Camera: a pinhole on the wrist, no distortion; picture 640 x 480 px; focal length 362.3 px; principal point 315.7 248.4 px. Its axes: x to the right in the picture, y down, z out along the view. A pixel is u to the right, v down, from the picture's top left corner.
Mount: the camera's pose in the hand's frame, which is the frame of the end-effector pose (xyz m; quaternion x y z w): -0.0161 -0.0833 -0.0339 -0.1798 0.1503 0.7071 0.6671
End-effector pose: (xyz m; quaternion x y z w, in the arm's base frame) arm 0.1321 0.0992 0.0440 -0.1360 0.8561 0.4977 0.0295
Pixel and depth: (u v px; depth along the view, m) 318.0 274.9 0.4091
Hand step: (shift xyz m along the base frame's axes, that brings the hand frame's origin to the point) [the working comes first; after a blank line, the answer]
In the camera's frame: 0.0026 0.0299 0.4091

0.0108 0.3440 -0.0662
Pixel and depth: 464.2 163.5 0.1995
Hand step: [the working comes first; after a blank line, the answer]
In the camera's frame: 0.0818 -0.0468 0.1995

-0.0463 0.1281 0.0126
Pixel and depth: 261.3 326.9 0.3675
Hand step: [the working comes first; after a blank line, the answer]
In the camera's frame: -0.0552 0.0796 0.3675

0.0740 0.3084 -0.1137
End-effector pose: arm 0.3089 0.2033 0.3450 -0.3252 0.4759 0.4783 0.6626
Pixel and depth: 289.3 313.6 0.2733
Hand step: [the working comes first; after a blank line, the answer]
In the camera's frame: -0.0199 0.0492 0.2733

0.0439 0.1732 0.1477
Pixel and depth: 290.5 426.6 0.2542
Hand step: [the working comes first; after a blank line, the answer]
In the camera's frame: -0.0177 0.1250 0.2542

0.0417 0.1274 0.2110
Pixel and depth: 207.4 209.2 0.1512
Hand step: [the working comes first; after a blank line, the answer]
In the camera's frame: -0.0452 -0.0164 0.1512

0.0893 0.0881 0.0450
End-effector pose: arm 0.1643 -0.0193 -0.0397 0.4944 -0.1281 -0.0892 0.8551
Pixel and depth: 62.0 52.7 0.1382
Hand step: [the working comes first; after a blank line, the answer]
In the camera's frame: -0.0968 -0.0747 0.1382

0.0084 -0.1772 -0.0167
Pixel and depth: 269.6 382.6 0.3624
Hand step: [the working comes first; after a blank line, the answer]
In the camera's frame: -0.0461 0.1342 0.3624

-0.2525 -0.1897 0.1514
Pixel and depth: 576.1 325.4 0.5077
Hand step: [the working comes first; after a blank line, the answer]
In the camera's frame: 0.3649 0.1079 0.5077

-0.2239 0.0716 0.5002
